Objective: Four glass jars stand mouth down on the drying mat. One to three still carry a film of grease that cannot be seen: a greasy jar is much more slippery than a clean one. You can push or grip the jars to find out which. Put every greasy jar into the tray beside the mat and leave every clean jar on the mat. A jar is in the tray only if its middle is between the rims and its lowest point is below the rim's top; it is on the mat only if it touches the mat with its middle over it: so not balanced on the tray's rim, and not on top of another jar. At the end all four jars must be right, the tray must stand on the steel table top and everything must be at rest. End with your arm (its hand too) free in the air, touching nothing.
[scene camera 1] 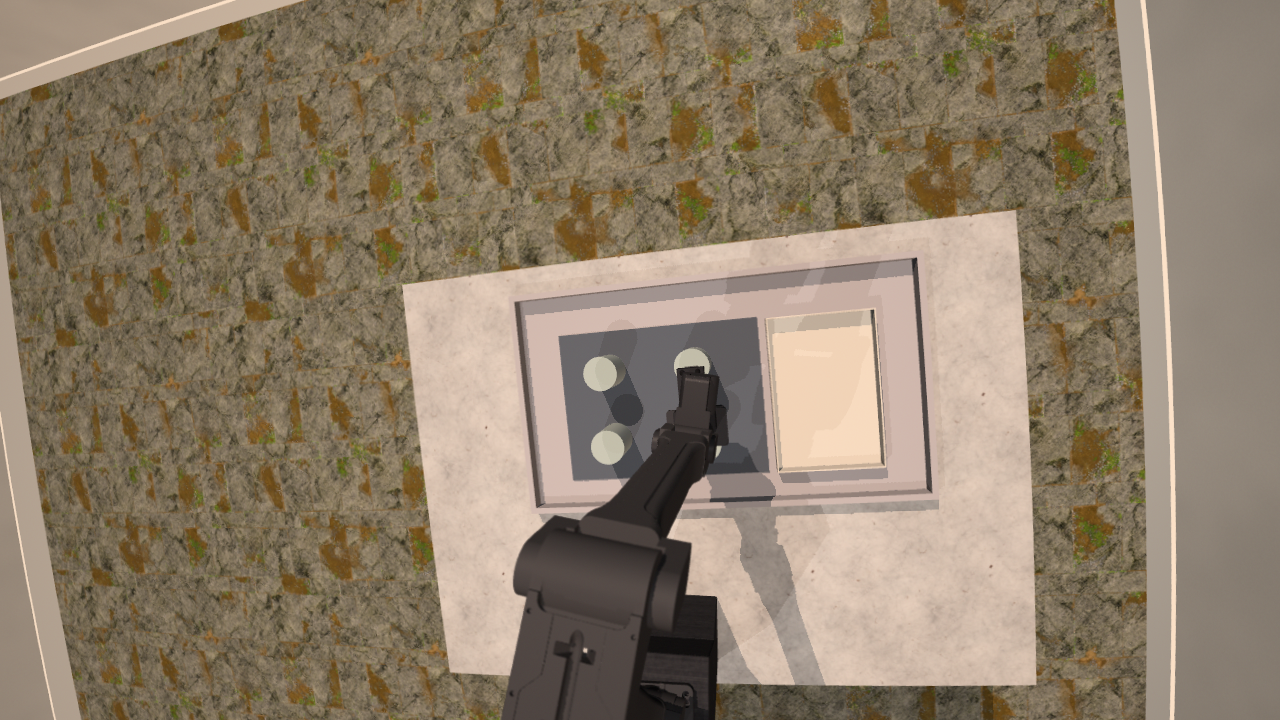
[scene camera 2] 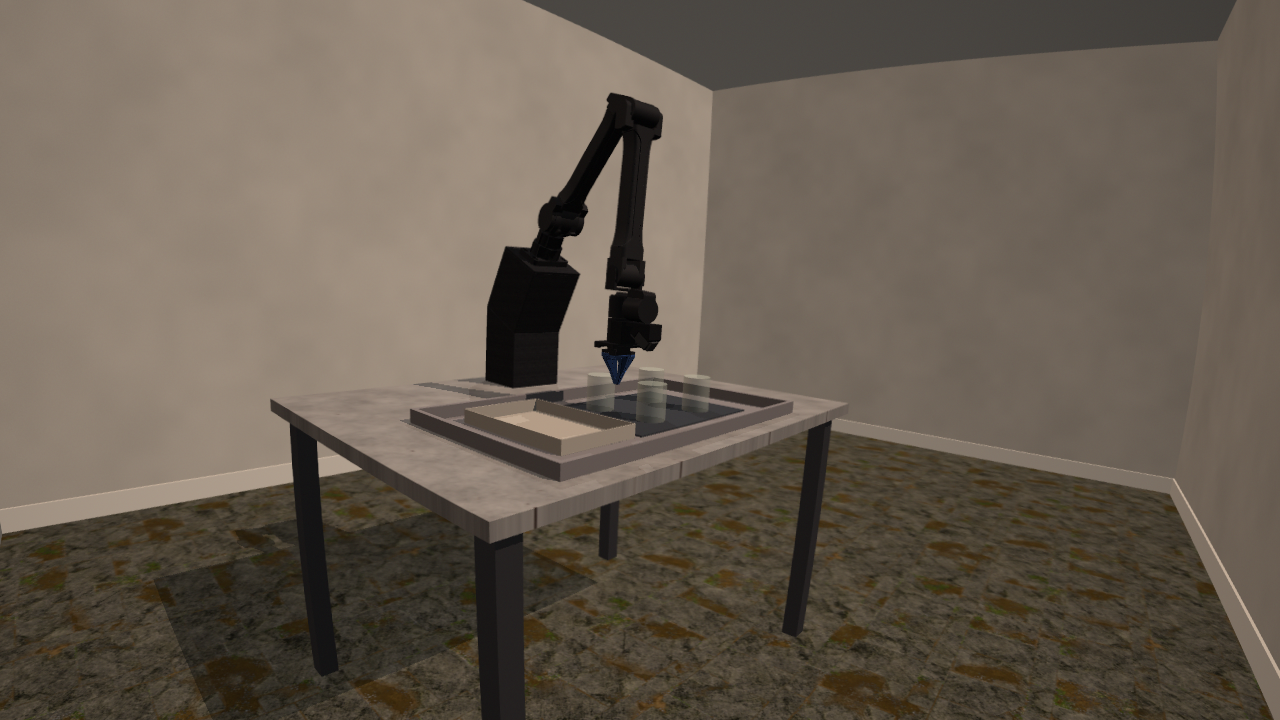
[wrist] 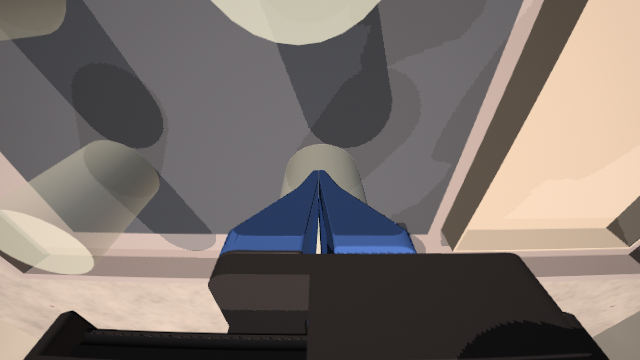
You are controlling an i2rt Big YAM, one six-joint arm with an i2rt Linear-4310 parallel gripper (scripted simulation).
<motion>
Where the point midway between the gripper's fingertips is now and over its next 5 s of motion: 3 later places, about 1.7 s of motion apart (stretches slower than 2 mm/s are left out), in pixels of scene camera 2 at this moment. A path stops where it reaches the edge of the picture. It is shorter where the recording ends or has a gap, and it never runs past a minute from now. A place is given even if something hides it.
My gripper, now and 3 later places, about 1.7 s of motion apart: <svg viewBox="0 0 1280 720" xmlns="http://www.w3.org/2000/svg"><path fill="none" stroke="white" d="M616 384L621 372L669 372L669 379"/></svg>
</motion>
